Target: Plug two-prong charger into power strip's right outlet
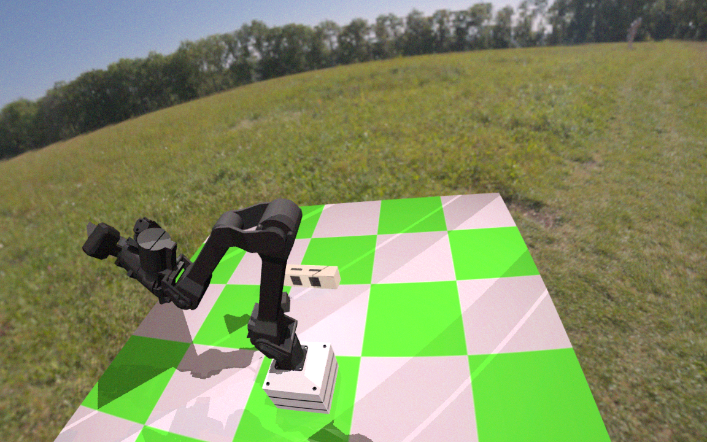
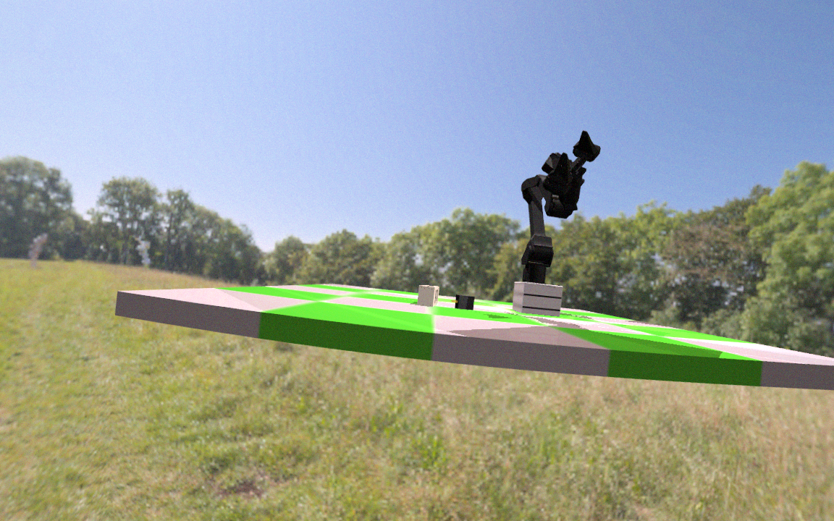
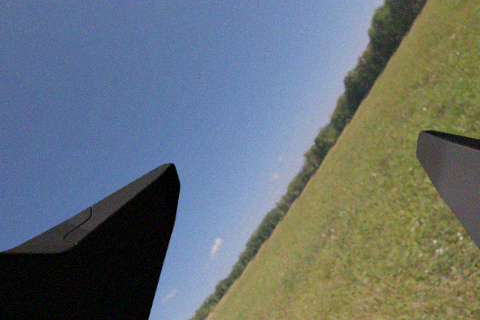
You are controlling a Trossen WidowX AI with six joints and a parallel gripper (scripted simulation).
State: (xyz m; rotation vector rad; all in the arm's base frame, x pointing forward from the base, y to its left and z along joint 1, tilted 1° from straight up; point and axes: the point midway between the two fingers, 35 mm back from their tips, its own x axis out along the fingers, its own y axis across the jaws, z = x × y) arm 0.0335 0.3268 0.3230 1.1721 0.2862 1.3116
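Right now my gripper tip is 220 mm short of the black two-prong charger, 230 mm to the left of it and 420 mm above it.
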